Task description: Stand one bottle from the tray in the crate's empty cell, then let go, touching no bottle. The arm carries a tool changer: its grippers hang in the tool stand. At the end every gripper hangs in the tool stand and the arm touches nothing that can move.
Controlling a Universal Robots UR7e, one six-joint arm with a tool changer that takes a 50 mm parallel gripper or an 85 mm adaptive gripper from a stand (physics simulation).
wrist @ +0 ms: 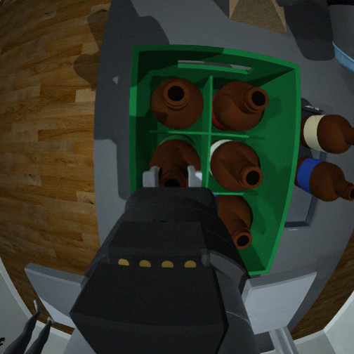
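Observation:
The green crate (296,125) stands upright in the wrist view, with brown bottles in two columns. My gripper (173,177) is shut on the neck of a brown bottle with a green label (175,154). This bottle is upright in the left column's middle cell; whether its base touches the crate floor is hidden. A bottle (192,112) fills the cell beyond it, and three bottles (237,117) (232,162) (235,212) fill the right column. The near left cell is hidden behind my gripper. A cream-labelled bottle (332,133) and a blue-labelled bottle (325,180) are at the tray (299,210).
A tan block (257,16) is beyond the crate. A grey round object with a light blue rim (345,35) is at the top right. The crate walls and dividers are close around the held bottle. Wooden floor (45,150) shows at the left. The tool stand does not show.

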